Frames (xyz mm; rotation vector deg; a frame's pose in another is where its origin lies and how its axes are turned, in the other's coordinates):
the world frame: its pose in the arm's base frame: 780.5 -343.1 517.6 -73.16 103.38 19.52
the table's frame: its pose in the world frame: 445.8 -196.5 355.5 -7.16 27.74 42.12
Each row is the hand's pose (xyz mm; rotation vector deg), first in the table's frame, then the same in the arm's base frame.
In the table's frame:
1: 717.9 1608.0 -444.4 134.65 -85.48 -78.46
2: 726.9 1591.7 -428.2 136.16 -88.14 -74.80
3: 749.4 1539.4 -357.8 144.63 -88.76 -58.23
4: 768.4 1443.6 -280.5 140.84 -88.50 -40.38
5: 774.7 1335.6 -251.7 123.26 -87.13 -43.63
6: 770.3 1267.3 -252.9 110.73 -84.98 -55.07
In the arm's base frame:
1: -460.3 261.4 617.5 -26.27 -1.81 -80.27
2: -456.0 252.2 595.0 -22.90 -2.05 -79.98
3: -434.1 233.8 509.1 -10.87 1.36 -83.76
4: -384.3 186.1 405.4 -1.99 12.64 -80.80
5: -325.2 112.4 345.3 -10.37 23.40 -70.49
6: -284.2 60.6 327.4 -22.58 26.02 -63.59

